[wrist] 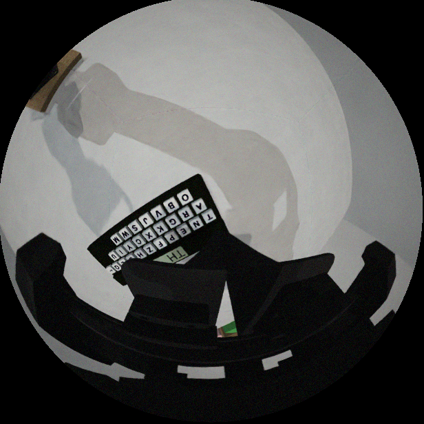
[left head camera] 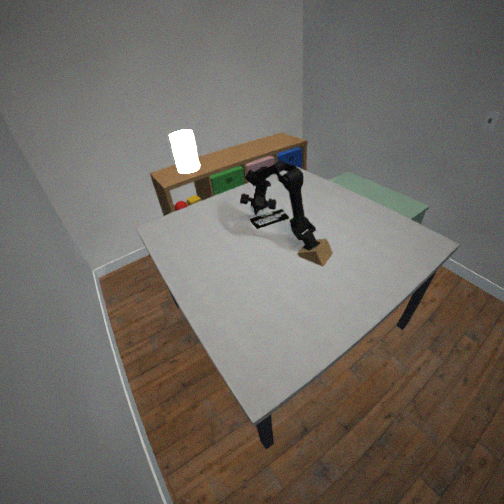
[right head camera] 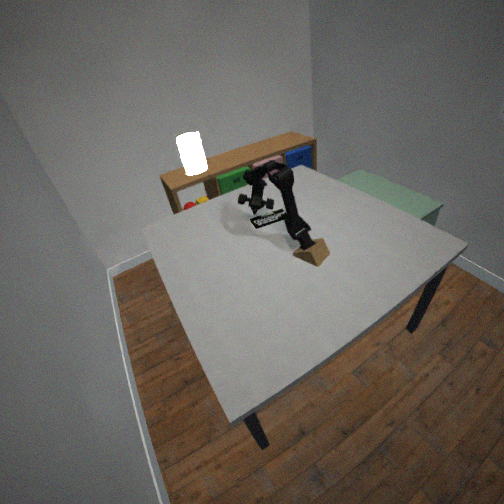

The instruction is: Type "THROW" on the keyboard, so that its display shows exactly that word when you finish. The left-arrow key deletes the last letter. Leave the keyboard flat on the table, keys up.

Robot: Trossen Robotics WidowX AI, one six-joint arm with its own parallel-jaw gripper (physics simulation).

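Note:
The black keyboard lies flat on the table with its white lettered keys up. In the wrist view its letters appear upside down, and its green display reads "TH". The R key shows in the middle row, near the A key. My gripper is shut and empty. It points down above the keyboard's display-side edge, near the T-key end. Its fingers hide that corner and part of the display's surroundings. The exact height of the tips is hard to tell.
The arm's wooden wedge base stands on the grey table. A shelf unit with coloured boxes and a lit lamp stands behind the table. A green-topped cabinet stands at the right.

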